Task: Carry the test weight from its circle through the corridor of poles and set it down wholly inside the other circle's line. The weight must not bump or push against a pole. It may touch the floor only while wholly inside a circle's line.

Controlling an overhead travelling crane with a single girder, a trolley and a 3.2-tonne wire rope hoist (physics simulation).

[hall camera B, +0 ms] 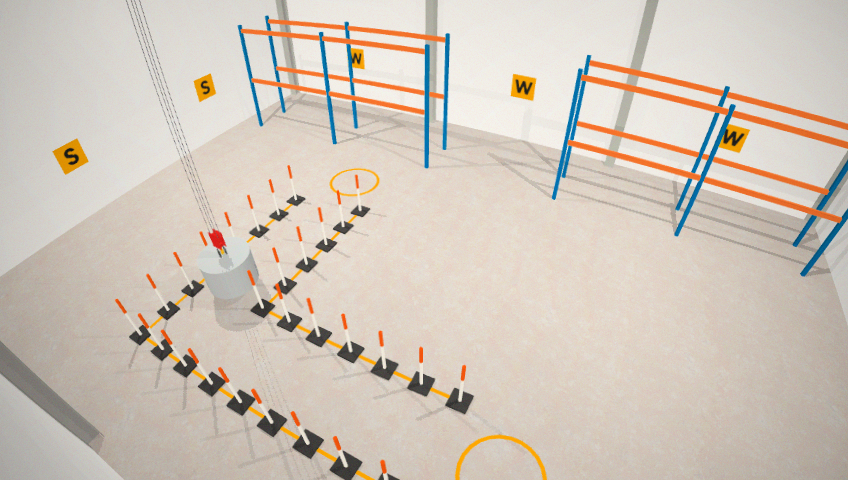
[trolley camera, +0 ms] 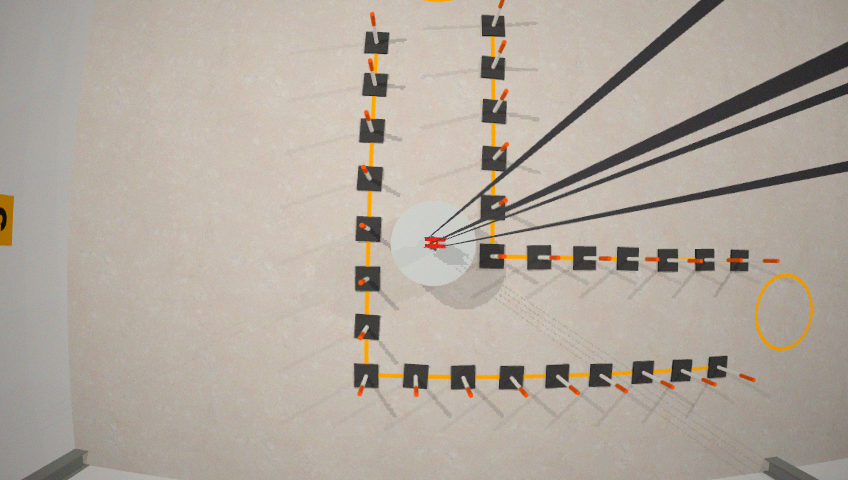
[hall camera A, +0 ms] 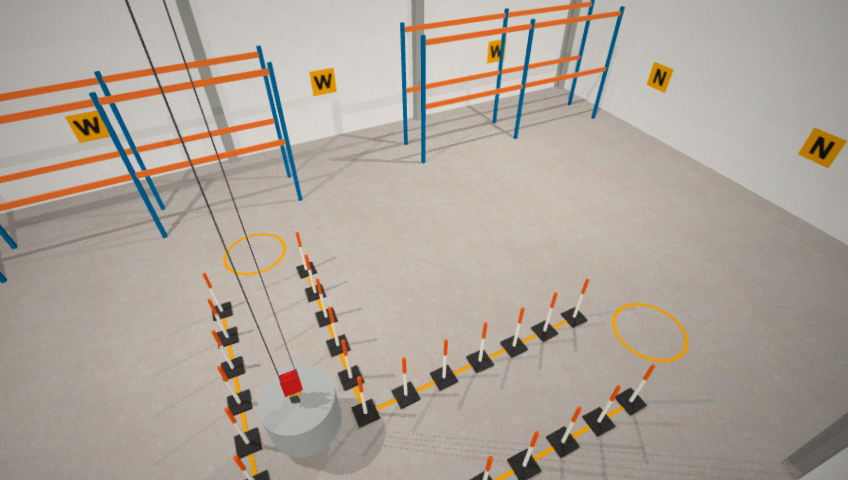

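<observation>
The grey cylindrical test weight (hall camera A: 300, 428) (hall camera B: 229, 280) (trolley camera: 413, 261) hangs upright, its shadow offset on the floor. It is between the two pole rows of the first leg, near the inner corner pole (hall camera A: 363, 401) (hall camera B: 256, 292) (trolley camera: 495, 256), with narrow gaps on both sides in the trolley view. My red hook block, the gripper (hall camera A: 294, 397) (hall camera B: 222, 252) (trolley camera: 435, 242), is joined to the weight's top centre. One circle (hall camera A: 285, 248) (hall camera B: 354, 168) lies beyond the first leg's far end. The other circle (hall camera A: 639, 303) (hall camera B: 499, 436) (trolley camera: 784, 274) lies beyond the second leg's end.
The outer row has a pole base (hall camera A: 248, 443) (trolley camera: 368, 228) beside the weight. The outer corner base (hall camera B: 139, 335) (trolley camera: 365, 375) marks the bend; the second leg runs right in the trolley view. Blue-orange racks (hall camera A: 423, 101) (hall camera B: 426, 107) stand along the W wall.
</observation>
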